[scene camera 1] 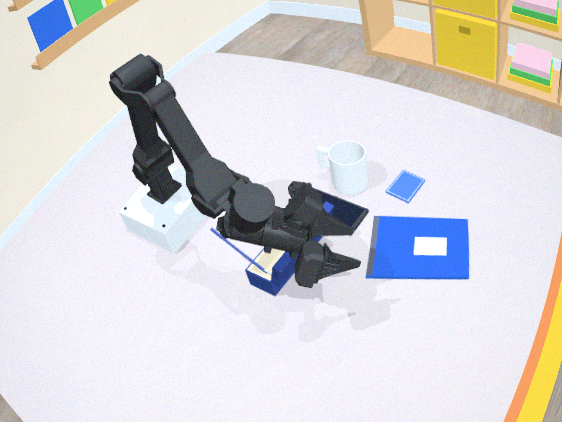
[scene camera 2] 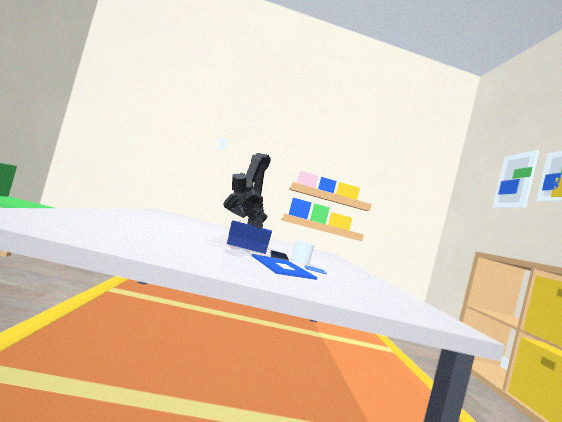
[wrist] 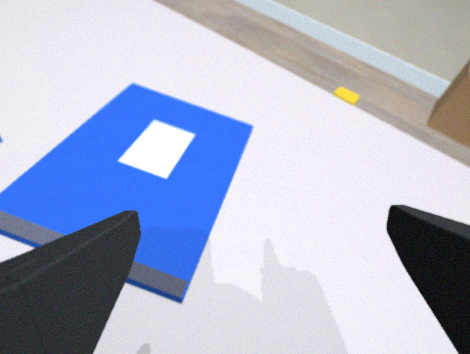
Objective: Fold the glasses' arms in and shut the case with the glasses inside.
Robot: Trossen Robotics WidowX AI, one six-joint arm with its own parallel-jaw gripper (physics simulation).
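Places are measured from the arm's base along level axes (x ahead, y left, z up), in metres.
Pixels of known places: gripper, fingertip midpoint: (scene camera 1: 356,247) (scene camera 2: 253,222) (wrist: 262,219); arm's base, origin of the base link: (scene camera 1: 164,190).
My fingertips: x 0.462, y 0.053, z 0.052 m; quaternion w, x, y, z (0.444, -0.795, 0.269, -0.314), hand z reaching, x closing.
Observation:
Ahead of a thing's pixels: the offset from my fingertips to its top centre. "spot": to the spot under its first point.
The dark blue case {spot: dy -0.099, dx -0.145, dz -0.092 m} (scene camera 1: 261,283) stands open under the arm in scene view 1, its cream lining partly showing. Its raised lid {dy -0.013, dx -0.110, dz -0.016 m} (scene camera 1: 283,270) (scene camera 2: 249,237) leans up on the side away from the robot base. One thin blue arm of the glasses (scene camera 1: 235,247) sticks out of the case toward the robot base, unfolded. The other glasses arm and the rest of the glasses are hidden behind the robot in scene view 1. My gripper (scene camera 1: 356,248) (wrist: 262,219) is open and empty, above the table beyond the lid. The case does not show in the wrist view.
A dark tray {dy +0.123, dx -0.162, dz -0.109 m} (scene camera 1: 359,218) (scene camera 2: 279,255) with a small blue thing lies beside the gripper. A white mug {spot: dy +0.184, dx -0.146, dz -0.052 m} (scene camera 1: 349,172) (scene camera 2: 303,253) stands behind it. A blue notebook {dy +0.138, dx +0.056, dz -0.109 m} (scene camera 1: 395,245) (scene camera 2: 272,265) (wrist: 100,145) and a small blue card {dy +0.268, dx -0.057, dz -0.112 m} (scene camera 1: 405,186) (scene camera 2: 315,270) lie farther out.

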